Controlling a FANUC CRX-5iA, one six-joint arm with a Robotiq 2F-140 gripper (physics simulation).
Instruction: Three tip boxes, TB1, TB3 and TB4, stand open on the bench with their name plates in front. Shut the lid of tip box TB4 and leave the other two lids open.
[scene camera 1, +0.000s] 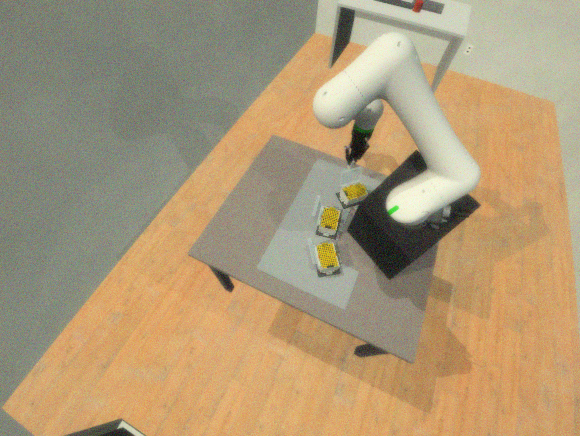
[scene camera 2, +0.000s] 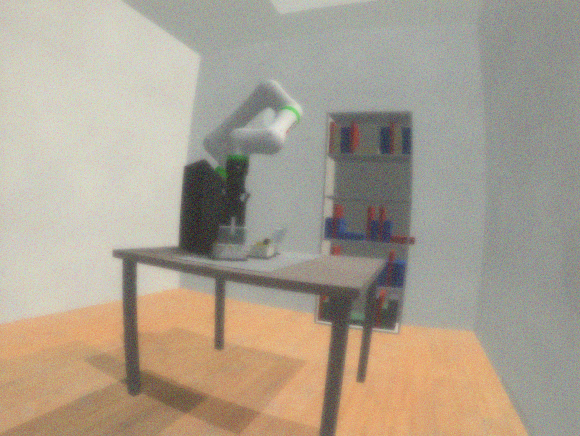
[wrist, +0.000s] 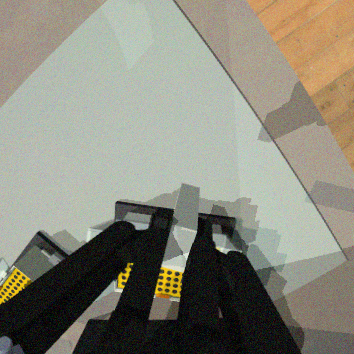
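Observation:
Three open tip boxes with yellow racks stand in a row: the far one (scene camera 1: 354, 193) (scene camera 2: 230, 251) (wrist: 170, 282), the middle one (scene camera 1: 329, 221) and the near one (scene camera 1: 327, 257). The far box's clear lid (scene camera 1: 351, 174) (scene camera 2: 240, 233) stands raised; the middle box's lid (scene camera 1: 316, 206) and the near box's lid (scene camera 1: 312, 251) are also up. The name plates are too small or hidden to read, so I cannot tell which box is TB4. My gripper (scene camera 1: 352, 163) (scene camera 2: 233, 223) (wrist: 185, 201) is shut and empty, pointing down beside the far box's raised lid. Contact with the lid is unclear.
The boxes stand on a pale mat (scene camera 1: 295, 220) (wrist: 100, 125) on the brown table (scene camera 1: 240, 215) (scene camera 2: 320, 272). A black block (scene camera 1: 390, 255) (scene camera 2: 200, 210) under the arm stands close beside the row. A bookshelf (scene camera 2: 329, 175) stands behind, and a white desk (scene camera 1: 430, 21) stands beyond the table.

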